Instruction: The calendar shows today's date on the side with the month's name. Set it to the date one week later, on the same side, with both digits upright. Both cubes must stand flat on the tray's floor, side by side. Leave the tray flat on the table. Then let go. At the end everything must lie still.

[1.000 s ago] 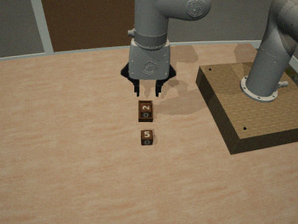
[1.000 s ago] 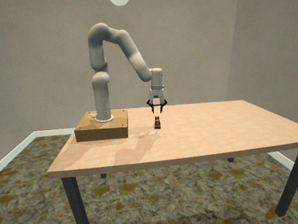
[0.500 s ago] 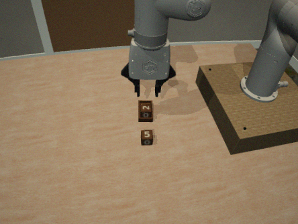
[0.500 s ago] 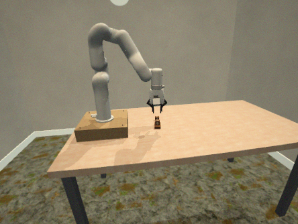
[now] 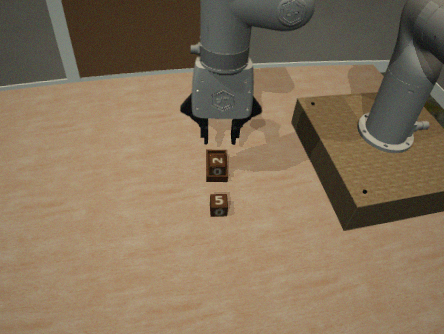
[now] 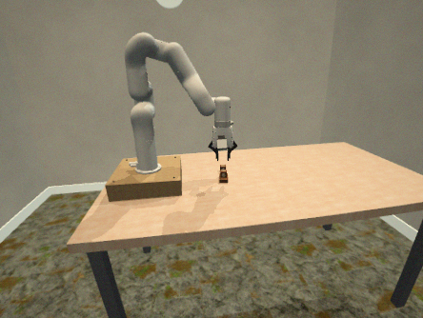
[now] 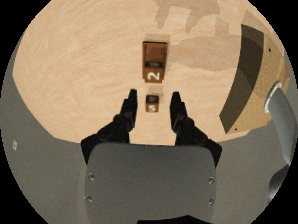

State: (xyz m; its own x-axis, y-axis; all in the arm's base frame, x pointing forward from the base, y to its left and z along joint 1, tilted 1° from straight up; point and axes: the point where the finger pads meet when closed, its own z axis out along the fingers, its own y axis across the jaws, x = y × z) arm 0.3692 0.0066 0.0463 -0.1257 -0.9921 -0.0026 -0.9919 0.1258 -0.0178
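Now: hand 9 cm above the cube. Round my hand: brown tray (2 cm to the right, 11 cm below).
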